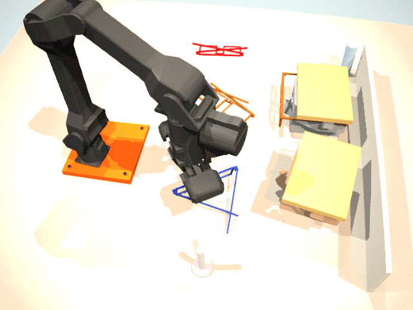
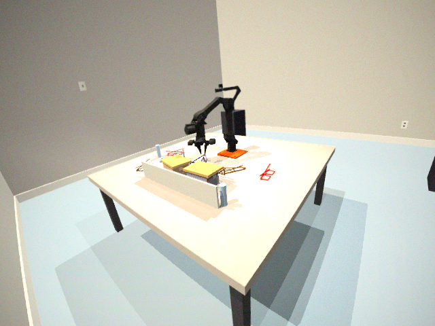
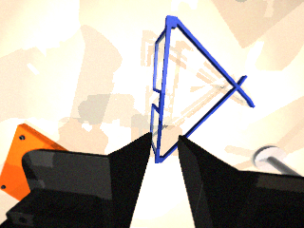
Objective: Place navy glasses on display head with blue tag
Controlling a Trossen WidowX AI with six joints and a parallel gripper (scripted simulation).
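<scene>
Now: gripper tip 60 mm short of the white post, 150 mm to the left of it and 30 mm above it. Also, from my gripper tip: display head (220 mm ahead, 60 mm to the left); white wall panel (350 mm ahead, 180 mm to the left).
</scene>
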